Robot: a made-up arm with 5 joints. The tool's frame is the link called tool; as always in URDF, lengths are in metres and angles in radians. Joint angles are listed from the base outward. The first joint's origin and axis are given. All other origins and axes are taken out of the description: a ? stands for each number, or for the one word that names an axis. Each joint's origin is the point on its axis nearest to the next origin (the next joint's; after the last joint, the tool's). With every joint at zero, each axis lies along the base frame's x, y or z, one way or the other. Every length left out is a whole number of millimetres.
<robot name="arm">
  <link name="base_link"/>
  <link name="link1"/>
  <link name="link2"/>
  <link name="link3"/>
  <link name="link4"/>
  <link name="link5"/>
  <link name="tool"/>
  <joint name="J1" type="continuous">
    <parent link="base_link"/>
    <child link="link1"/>
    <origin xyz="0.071 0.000 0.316" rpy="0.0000 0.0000 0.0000"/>
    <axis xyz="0 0 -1"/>
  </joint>
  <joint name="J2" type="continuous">
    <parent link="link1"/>
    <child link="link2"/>
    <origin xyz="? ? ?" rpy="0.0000 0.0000 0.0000"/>
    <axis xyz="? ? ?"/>
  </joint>
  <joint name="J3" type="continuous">
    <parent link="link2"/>
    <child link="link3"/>
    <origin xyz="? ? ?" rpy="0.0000 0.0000 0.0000"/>
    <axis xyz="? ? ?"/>
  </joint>
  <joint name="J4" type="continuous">
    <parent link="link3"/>
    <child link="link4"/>
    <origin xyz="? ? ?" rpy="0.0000 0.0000 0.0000"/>
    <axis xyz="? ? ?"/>
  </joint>
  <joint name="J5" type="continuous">
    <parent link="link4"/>
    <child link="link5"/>
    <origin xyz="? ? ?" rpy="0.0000 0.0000 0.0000"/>
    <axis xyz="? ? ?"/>
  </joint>
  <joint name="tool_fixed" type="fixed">
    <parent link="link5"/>
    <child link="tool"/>
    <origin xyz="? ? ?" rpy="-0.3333 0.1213 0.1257"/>
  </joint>
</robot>
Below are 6 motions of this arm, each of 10 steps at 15 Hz.
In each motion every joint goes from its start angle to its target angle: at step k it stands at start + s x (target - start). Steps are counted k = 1, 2, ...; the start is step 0. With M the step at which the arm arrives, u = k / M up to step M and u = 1 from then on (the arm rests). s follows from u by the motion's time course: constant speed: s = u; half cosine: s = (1 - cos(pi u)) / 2; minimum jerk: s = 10 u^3 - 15 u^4 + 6 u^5.
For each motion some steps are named. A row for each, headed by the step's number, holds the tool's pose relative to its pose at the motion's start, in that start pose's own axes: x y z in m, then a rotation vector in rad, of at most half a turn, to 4 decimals.
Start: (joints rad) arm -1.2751 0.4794 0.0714 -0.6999 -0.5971
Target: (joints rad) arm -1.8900 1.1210 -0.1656 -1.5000 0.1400
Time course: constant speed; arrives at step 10
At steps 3, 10:
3: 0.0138 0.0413 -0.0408 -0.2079 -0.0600 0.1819
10: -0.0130 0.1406 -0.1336 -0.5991 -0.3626 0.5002

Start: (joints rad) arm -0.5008 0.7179 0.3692 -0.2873 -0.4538
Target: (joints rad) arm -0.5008 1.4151 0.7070 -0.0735 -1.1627
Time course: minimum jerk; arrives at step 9
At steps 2, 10:
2: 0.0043 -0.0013 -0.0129 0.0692 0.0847 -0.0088
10: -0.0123 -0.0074 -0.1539 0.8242 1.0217 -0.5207

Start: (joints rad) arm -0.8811 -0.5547 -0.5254 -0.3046 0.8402
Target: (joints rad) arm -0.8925 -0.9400 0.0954 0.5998 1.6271
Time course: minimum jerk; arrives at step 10
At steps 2, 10:
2: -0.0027 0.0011 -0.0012 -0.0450 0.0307 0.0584
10: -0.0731 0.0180 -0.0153 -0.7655 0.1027 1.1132

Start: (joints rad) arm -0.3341 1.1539 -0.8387 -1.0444 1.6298
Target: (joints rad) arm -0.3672 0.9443 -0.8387 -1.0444 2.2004
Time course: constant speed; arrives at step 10
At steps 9, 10:
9: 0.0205 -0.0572 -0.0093 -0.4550 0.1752 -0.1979
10: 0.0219 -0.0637 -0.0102 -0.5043 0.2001 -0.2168

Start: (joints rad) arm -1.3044 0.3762 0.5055 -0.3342 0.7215
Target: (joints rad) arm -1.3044 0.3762 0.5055 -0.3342 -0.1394
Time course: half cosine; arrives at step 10
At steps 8, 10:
8: 0.0005 0.0087 0.0119 0.7669 -0.1228 0.0564
10: 0.0005 0.0090 0.0135 0.8478 -0.1358 0.0624

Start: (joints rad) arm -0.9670 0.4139 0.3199 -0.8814 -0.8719
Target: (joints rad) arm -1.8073 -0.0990 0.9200 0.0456 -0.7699
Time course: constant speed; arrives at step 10
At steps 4, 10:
4: -0.0299 0.0728 -0.0409 0.0166 0.5191 0.0969
10: -0.1292 0.1310 -0.0701 -0.2176 1.2752 0.2660

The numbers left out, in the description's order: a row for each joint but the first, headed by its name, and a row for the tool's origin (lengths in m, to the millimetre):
J2: xyz 0.051 -0.021 0.000, axis 0 1 0
J3: xyz 0.042 0.000 0.153, axis 0 1 0
J4: xyz 0.102 0.000 -0.017, axis 0 1 0
J5: xyz 0.051 0.000 0.008, axis -1 0 0
tool: xyz 0.000 0.004 -0.019

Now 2 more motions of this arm.
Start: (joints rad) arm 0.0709 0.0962 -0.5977 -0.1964 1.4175
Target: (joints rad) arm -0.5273 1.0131 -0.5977 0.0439 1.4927
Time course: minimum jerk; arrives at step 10
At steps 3, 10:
3: 0.0085 0.0396 0.0355 0.0121 -0.1196 0.1716
10: -0.1016 0.2031 0.2267 -0.1944 -0.8472 0.9455

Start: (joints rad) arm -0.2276 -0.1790 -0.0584 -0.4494 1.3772
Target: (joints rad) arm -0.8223 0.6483 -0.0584 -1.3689 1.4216
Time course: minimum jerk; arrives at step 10
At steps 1, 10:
1: 0.0006 0.0012 0.0013 0.0023 -0.0042 -0.0012
10: -0.0403 0.1191 0.1829 0.2945 -0.4717 -0.1389

